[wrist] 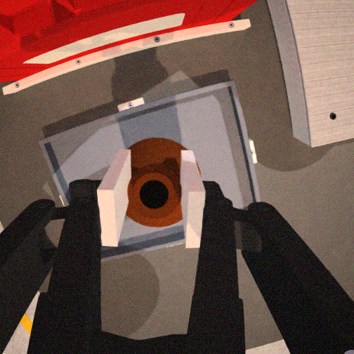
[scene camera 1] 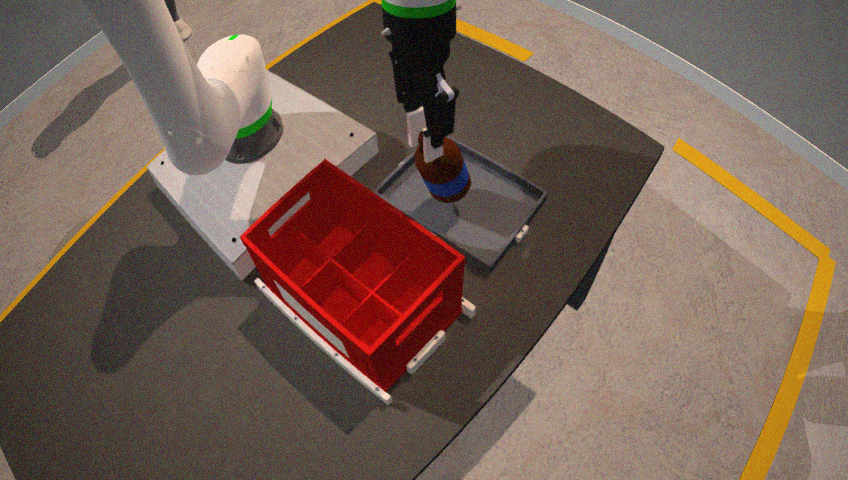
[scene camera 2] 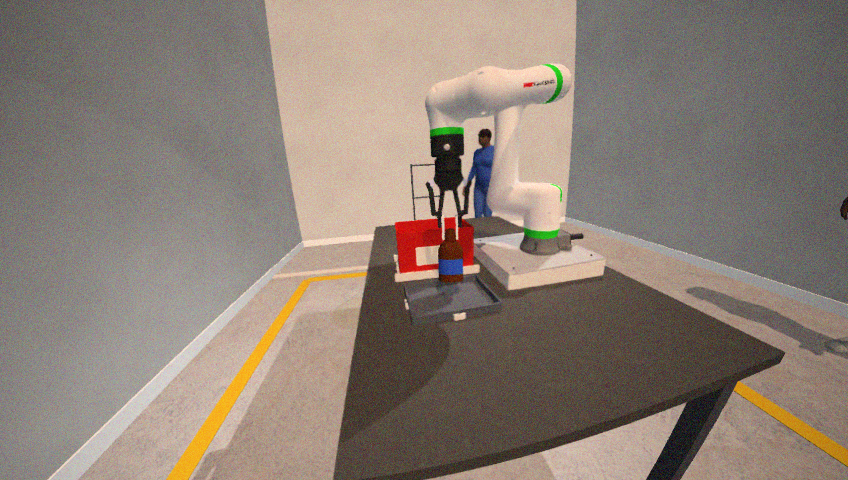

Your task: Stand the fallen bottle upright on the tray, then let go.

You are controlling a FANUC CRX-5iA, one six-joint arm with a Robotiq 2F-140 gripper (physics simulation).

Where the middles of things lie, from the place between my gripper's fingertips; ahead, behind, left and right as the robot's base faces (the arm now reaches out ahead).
The brown bottle (scene camera 1: 447, 179) is 50 mm below my hand and 30 mm to the left of it.
